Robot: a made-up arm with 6 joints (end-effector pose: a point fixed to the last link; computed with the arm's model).
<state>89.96 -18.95 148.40 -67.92 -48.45 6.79</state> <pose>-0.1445 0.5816 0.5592 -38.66 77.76 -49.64</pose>
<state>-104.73 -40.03 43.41 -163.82 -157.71 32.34</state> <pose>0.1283 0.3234 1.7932 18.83 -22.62 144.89</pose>
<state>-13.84 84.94 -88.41 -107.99 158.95 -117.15</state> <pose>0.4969 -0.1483 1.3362 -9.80 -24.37 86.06</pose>
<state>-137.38 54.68 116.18 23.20 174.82 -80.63</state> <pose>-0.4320 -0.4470 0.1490 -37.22 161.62 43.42</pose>
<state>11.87 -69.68 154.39 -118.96 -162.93 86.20</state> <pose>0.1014 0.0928 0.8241 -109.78 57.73 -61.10</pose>
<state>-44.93 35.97 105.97 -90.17 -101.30 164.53</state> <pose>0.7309 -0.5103 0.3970 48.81 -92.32 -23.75</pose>
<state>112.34 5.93 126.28 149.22 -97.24 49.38</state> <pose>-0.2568 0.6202 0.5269 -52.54 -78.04 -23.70</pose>
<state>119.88 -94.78 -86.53 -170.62 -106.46 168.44</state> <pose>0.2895 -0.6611 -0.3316 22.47 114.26 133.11</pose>
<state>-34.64 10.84 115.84 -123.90 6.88 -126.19</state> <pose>0.8037 -0.4946 0.5769 -51.84 -71.29 -64.85</pose>
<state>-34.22 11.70 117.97 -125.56 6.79 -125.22</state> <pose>0.7893 -0.4755 0.5321 -51.44 -68.57 -63.21</pose>
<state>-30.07 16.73 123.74 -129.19 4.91 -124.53</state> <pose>0.7551 -0.3718 0.3760 -46.97 -58.77 -54.18</pose>
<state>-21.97 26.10 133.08 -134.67 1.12 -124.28</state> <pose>0.6253 -0.1800 0.1601 -38.61 -41.79 -37.02</pose>
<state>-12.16 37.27 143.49 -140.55 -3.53 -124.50</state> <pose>0.3765 -0.0014 0.0210 -29.63 -21.63 -16.55</pose>
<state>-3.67 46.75 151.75 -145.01 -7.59 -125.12</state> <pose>0.1343 0.0773 0.0034 -23.19 -4.21 0.25</pose>
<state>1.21 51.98 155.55 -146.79 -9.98 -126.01</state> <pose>0.0142 0.0902 0.0248 -20.19 5.15 8.98</pose>
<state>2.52 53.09 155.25 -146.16 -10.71 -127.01</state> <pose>0.0062 0.0917 0.0228 -19.54 6.19 10.59</pose>
